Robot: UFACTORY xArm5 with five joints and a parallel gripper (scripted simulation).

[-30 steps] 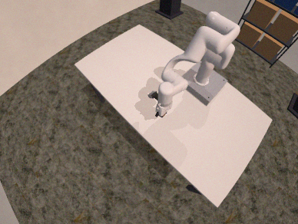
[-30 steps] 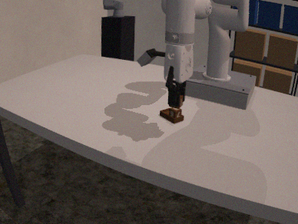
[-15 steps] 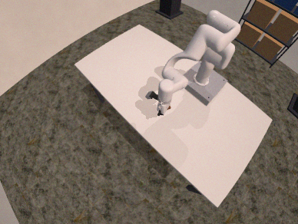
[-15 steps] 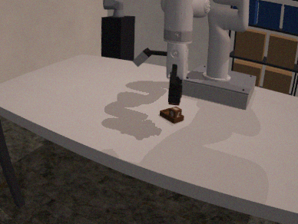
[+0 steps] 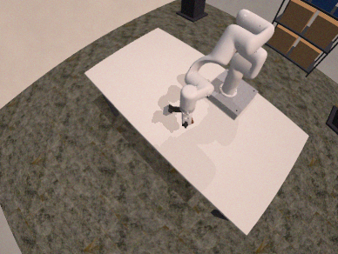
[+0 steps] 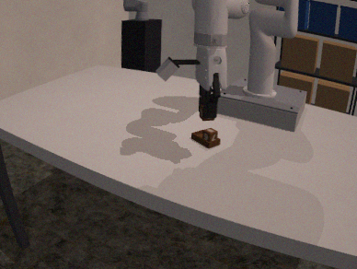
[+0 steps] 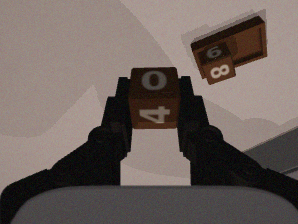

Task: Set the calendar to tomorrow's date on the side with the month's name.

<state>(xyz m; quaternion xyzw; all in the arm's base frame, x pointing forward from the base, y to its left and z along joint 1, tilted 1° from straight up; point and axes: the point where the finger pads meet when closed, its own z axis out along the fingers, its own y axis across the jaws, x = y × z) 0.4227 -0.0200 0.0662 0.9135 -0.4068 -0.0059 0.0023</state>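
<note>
My hand is 80 mm past the tray, 30 mm to the left of it and 130 mm above it. From my hand the other things lie so: brown wooden cube (10 mm below).
</note>
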